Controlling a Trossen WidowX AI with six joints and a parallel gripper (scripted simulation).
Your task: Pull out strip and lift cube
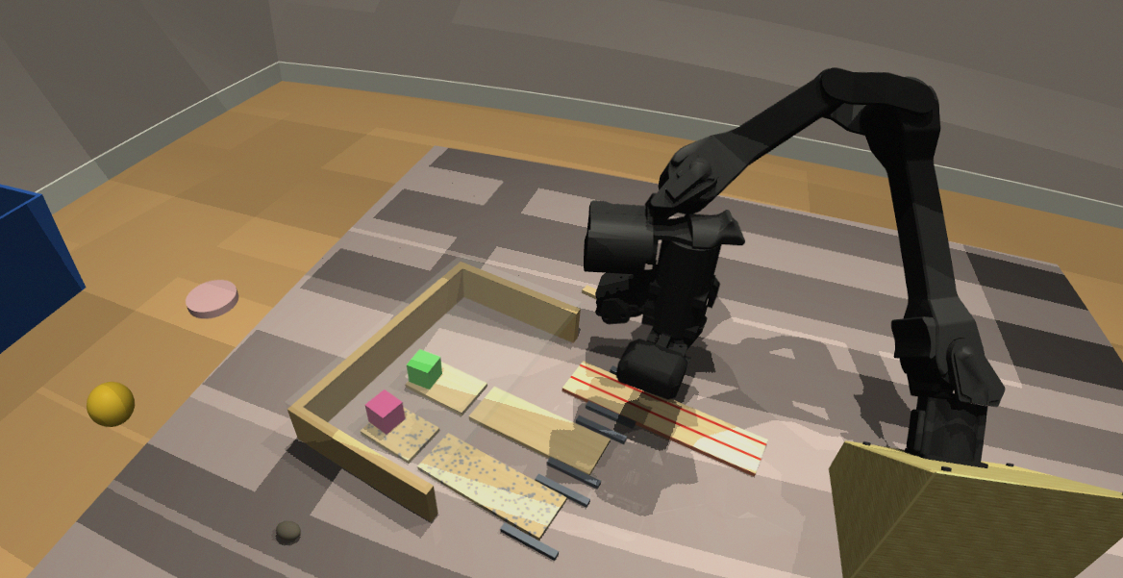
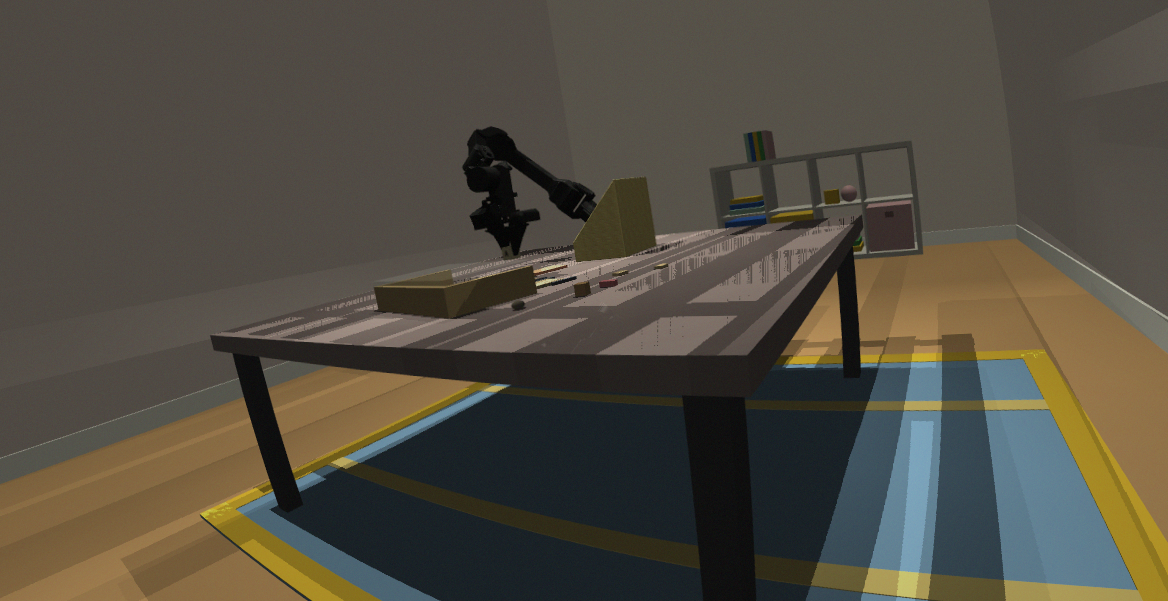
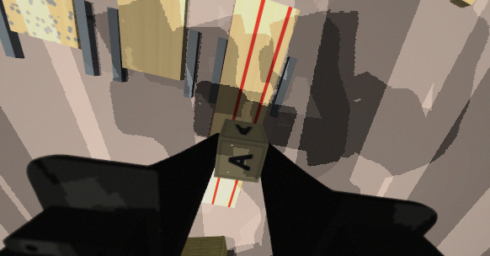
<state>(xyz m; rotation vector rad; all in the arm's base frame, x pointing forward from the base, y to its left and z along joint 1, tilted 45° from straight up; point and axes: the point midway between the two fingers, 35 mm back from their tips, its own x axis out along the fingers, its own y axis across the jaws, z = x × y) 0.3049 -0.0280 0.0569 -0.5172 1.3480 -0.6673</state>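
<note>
The strip lies 10 mm behind my gripper tip, 10 mm to the left of it and 50 mm below it. The rest, counted from my gripper tip: labelled cube: 10 mm above; pebble: 310 mm ahead, 290 mm to the left, 50 mm below.
</note>
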